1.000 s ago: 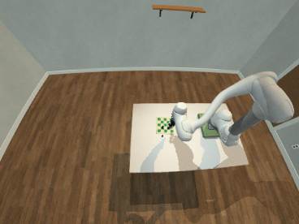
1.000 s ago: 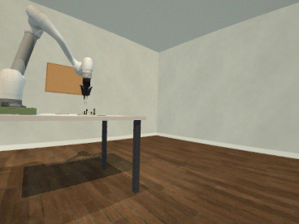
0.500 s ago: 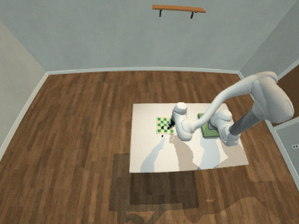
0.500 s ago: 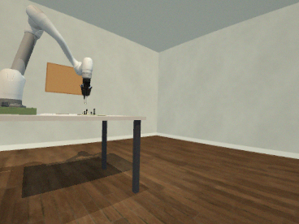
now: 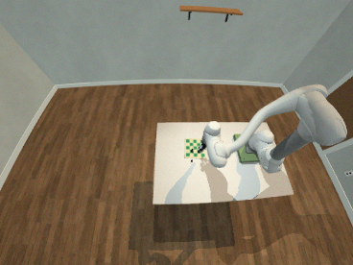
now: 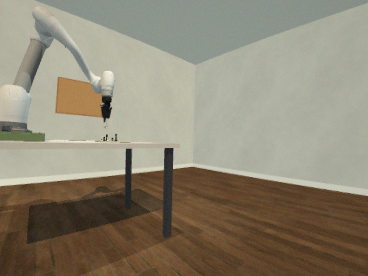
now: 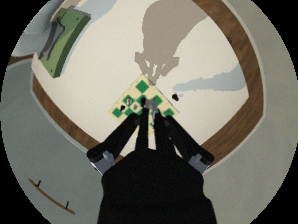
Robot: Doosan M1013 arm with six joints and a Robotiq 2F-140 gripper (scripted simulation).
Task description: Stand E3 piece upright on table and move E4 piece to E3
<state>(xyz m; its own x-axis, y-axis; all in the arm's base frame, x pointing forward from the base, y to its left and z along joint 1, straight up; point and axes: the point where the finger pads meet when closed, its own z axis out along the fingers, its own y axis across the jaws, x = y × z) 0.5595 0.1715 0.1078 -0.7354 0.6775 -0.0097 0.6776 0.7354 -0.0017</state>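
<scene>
My gripper is now 7 cm short of the dark piece, 7 cm to the right of it and 14 cm above it. Also, from my hand: green-and-white chessboard (5 cm ahead, 7 cm to the right, 15 cm below); pale piece (3 cm below).
</scene>
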